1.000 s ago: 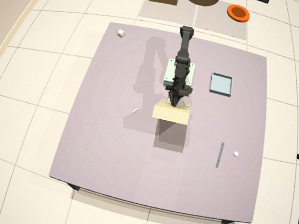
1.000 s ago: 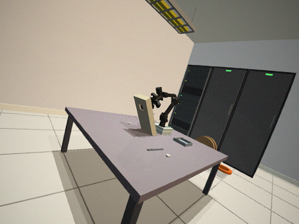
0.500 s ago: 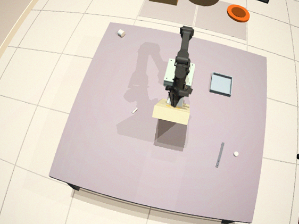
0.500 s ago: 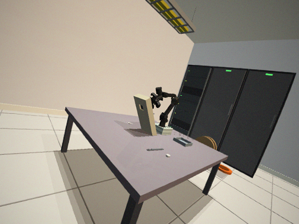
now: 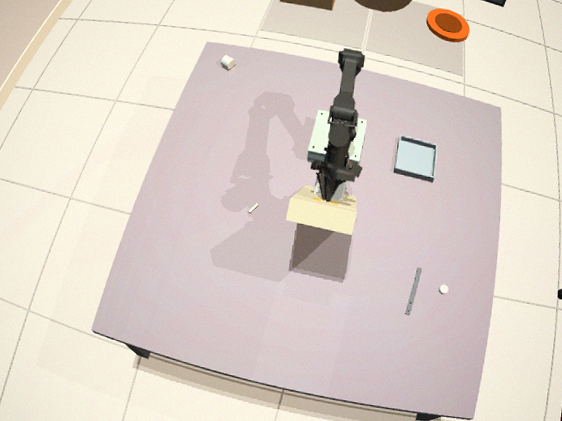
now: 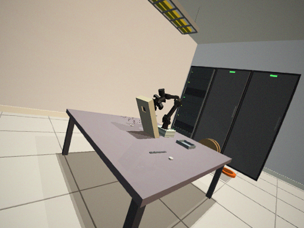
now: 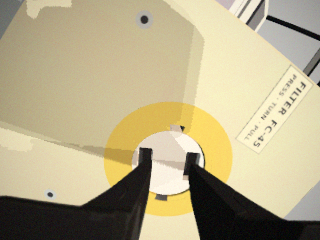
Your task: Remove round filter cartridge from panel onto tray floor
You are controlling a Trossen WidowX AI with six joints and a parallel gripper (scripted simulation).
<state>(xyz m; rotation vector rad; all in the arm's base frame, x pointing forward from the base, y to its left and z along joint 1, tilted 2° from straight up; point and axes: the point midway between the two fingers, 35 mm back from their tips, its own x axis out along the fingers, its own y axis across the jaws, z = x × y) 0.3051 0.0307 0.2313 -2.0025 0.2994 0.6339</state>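
Right now the round filter cartridge is 1 cm below my gripper tip and 1 cm ahead of it. From my gripper tip the other things lie so: blue-grey tray (42 cm behind, 27 cm below, 25 cm to the left); small white stick (28 cm below, 24 cm to the right, 4 cm behind).
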